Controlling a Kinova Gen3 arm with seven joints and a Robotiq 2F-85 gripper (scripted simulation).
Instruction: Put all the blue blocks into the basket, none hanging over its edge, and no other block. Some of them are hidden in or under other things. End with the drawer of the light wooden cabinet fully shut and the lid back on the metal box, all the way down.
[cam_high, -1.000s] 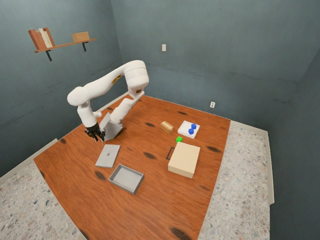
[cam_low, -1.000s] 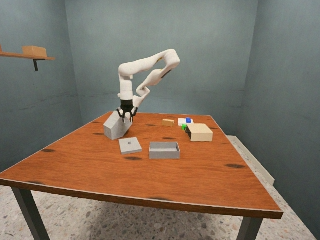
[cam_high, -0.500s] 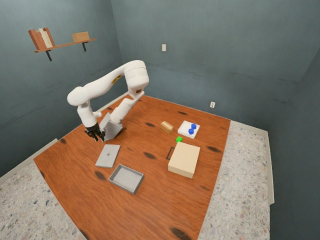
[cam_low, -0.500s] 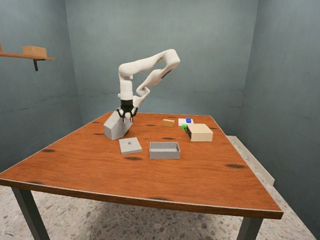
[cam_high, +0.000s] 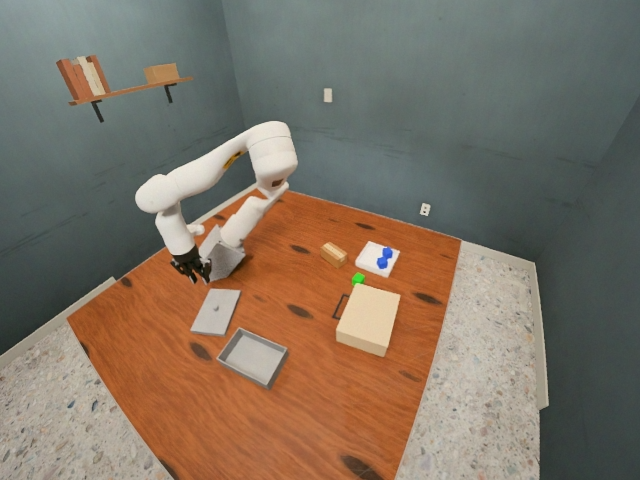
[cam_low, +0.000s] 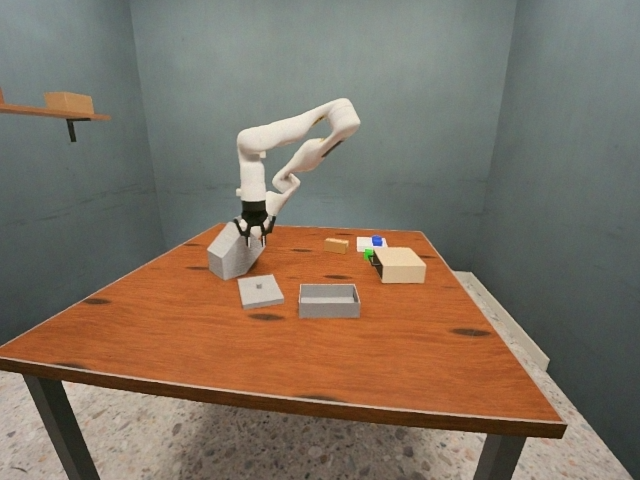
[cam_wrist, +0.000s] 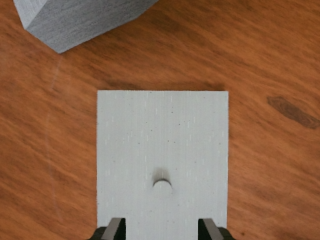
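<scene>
Right now my hand is 170 mm above the metal lid. From my hand the other things lie so: small box 510 mm to the left, 150 mm below, 90 mm ahead; then red block 510 mm to the left, 170 mm below, 110 mm ahead; then grey metal box 250 mm ahead, 160 mm below, 20 mm to the left.
</scene>
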